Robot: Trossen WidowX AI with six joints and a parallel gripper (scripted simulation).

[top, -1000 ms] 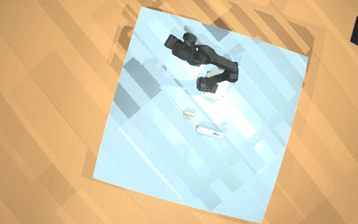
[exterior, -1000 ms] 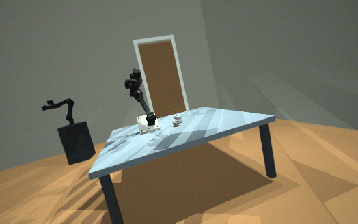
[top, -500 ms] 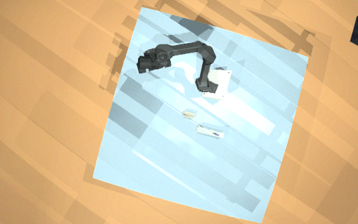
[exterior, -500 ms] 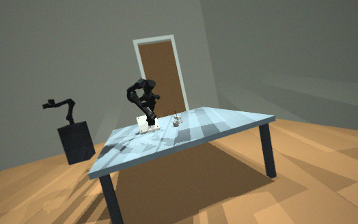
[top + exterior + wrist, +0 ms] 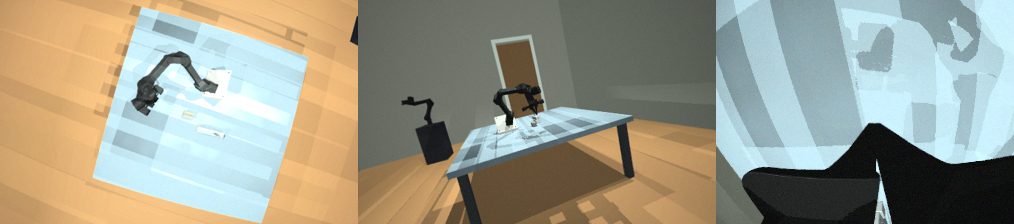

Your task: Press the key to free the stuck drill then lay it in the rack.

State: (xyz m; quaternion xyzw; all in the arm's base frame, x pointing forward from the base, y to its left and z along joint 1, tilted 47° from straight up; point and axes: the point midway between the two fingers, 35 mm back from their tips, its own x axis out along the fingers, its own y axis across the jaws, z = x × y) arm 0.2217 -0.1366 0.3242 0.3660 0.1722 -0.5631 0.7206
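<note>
The dark stub is 30 mm ahead of my gripper tip, 450 mm to the left of it and 50 mm below it. The rest, counted from my gripper tip: pale grey holder block 40 mm ahead, 420 mm to the left, 100 mm below; then drill 40 mm ahead, 400 mm to the left, 90 mm below.
</note>
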